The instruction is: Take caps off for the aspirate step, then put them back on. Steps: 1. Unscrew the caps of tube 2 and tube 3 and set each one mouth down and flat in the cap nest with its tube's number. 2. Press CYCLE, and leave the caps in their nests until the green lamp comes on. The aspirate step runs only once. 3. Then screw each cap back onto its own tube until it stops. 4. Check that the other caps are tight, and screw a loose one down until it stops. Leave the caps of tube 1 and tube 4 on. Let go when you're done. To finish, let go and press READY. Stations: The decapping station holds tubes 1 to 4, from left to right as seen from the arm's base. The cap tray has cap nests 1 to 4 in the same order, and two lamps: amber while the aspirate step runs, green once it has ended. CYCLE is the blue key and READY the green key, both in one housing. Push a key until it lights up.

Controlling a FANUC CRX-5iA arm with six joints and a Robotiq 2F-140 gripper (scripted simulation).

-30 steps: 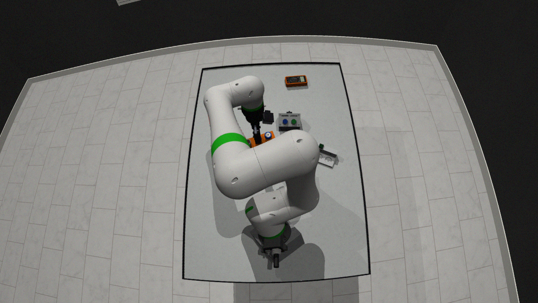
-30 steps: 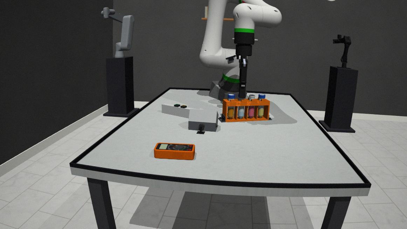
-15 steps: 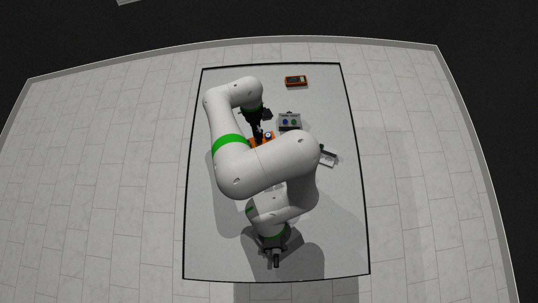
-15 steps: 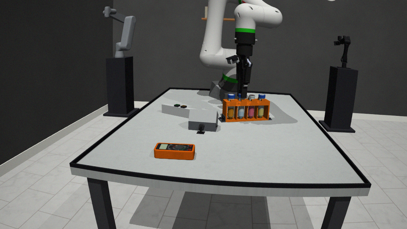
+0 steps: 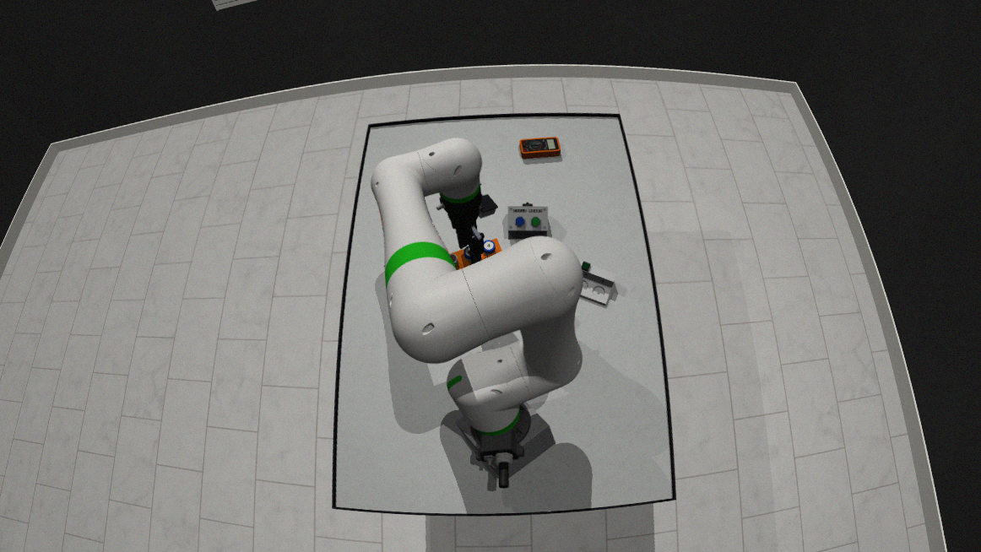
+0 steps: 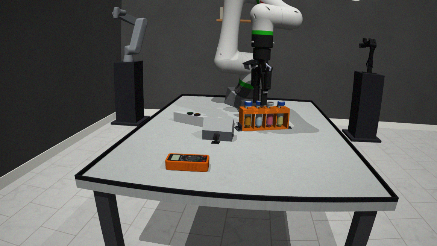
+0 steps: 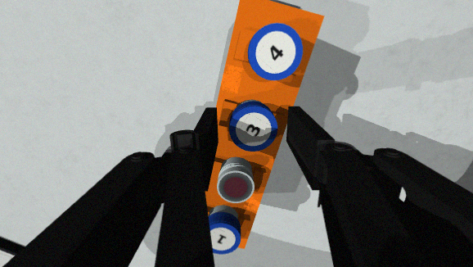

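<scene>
Now: hand 3 cm above the cap 3. From my hand the other things lie so: blue key: 14 cm to the right, 13 cm ahead, 8 cm below; then cap 1: 10 cm to the left, 3 cm below, 3 cm behind; then cap 4: 5 cm to the right, 3 cm below, 2 cm ahead.
</scene>
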